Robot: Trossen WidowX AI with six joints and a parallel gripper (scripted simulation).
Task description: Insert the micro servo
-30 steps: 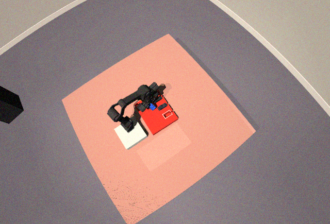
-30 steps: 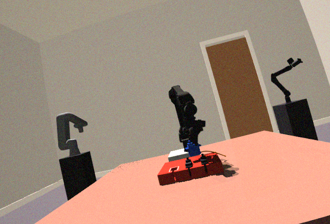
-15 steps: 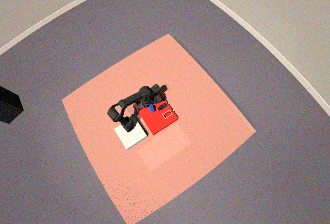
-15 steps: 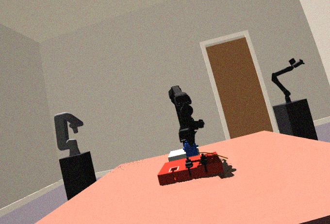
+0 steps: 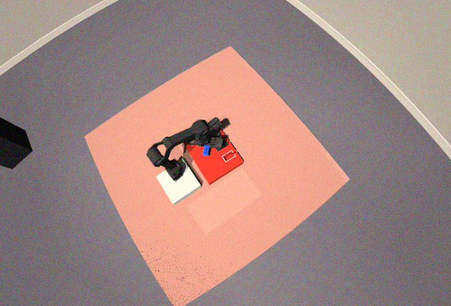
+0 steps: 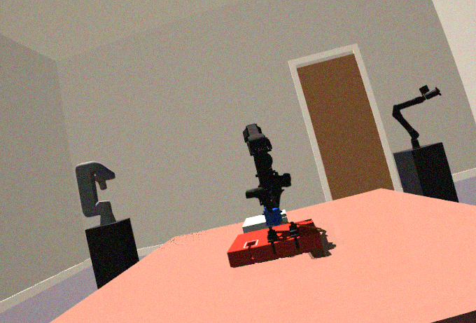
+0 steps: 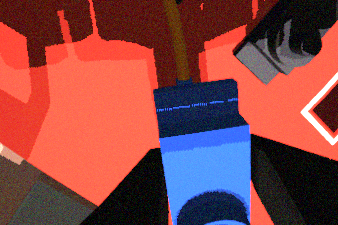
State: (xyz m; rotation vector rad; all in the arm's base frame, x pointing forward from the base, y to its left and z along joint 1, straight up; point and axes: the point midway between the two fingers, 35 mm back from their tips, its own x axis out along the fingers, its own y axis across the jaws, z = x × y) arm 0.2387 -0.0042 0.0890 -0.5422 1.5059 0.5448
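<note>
My gripper tip is now 3 cm past the red deck, 2 cm to the left of it and 10 cm above it.
</note>
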